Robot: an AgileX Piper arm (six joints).
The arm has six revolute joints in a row. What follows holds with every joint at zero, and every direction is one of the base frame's. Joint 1 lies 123.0 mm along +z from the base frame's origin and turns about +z. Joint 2 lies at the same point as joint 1 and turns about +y. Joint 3 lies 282.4 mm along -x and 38.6 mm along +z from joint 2 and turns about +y. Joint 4 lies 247.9 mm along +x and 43.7 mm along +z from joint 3 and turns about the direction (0.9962, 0, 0.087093). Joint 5 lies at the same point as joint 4 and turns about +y. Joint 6 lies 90.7 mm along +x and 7.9 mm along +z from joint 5 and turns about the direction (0.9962, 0, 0.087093). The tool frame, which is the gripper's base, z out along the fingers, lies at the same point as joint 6; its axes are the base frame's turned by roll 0.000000, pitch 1.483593 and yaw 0.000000 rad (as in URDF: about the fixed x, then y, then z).
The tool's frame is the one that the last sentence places.
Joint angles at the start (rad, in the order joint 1, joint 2, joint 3, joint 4, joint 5, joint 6):
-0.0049, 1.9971, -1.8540, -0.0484, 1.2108, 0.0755
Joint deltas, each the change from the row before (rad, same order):
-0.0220, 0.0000, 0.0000, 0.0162, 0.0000, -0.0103
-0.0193, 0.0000, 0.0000, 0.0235, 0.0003, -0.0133
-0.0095, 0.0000, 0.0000, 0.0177, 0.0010, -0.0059
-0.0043, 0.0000, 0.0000, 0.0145, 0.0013, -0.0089
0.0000, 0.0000, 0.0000, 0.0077, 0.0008, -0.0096
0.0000, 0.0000, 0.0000, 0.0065, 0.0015, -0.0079
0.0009, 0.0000, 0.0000, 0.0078, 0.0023, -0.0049
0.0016, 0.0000, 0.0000, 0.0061, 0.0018, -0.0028
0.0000, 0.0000, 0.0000, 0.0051, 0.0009, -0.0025
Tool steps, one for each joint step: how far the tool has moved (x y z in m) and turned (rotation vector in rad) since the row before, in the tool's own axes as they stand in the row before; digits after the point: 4 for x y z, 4 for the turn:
-0.0003, -0.0081, 0.0004, -0.0085, 0.0015, 0.0164
-0.0002, -0.0063, 0.0002, -0.0162, 0.0016, 0.0134
0.0000, -0.0026, 0.0000, -0.0137, 0.0017, 0.0094
0.0001, -0.0006, 0.0000, -0.0122, 0.0017, 0.0003
0.0001, 0.0007, 0.0000, -0.0072, 0.0010, -0.0069
0.0002, 0.0006, 0.0000, -0.0061, 0.0016, -0.0056
0.0002, 0.0010, 0.0000, -0.0075, 0.0025, -0.0031
0.0002, 0.0012, 0.0000, -0.0062, 0.0020, -0.0022
0.0001, 0.0004, 0.0000, -0.0048, 0.0010, -0.0007

